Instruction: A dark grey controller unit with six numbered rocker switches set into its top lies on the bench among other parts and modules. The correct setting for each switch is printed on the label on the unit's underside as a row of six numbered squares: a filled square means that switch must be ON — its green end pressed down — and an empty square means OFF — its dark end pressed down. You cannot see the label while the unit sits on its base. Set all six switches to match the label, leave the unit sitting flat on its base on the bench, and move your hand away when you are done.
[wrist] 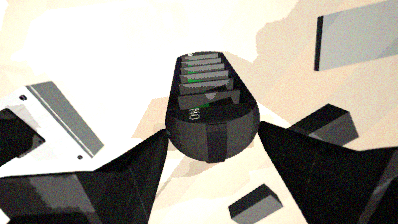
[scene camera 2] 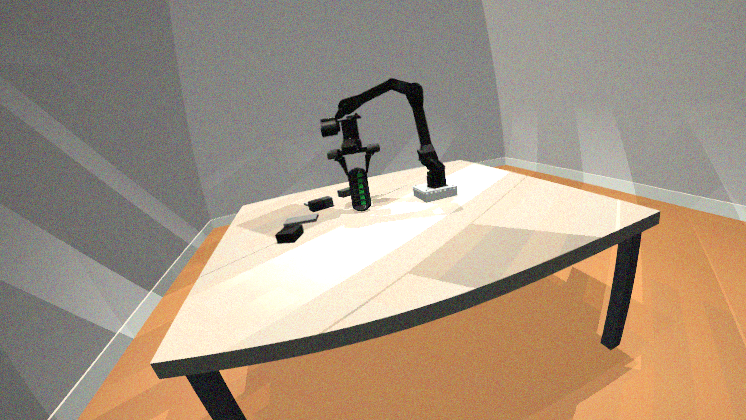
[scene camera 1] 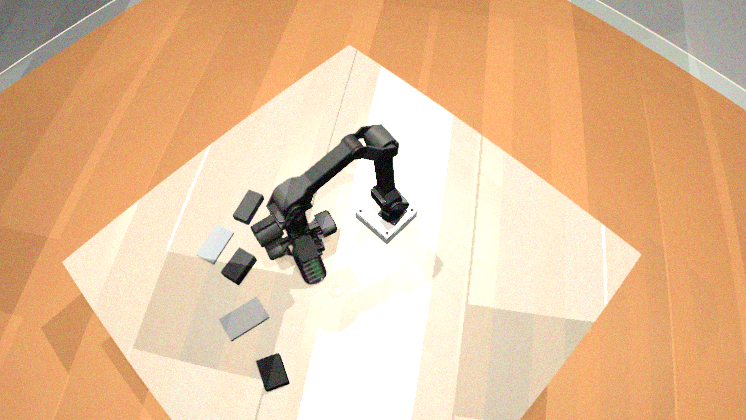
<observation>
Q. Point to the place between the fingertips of the gripper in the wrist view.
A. At 212, 130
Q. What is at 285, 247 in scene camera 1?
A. The gripper.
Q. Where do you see a pale plate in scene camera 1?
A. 215, 243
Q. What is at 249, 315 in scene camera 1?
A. A pale plate.
</observation>
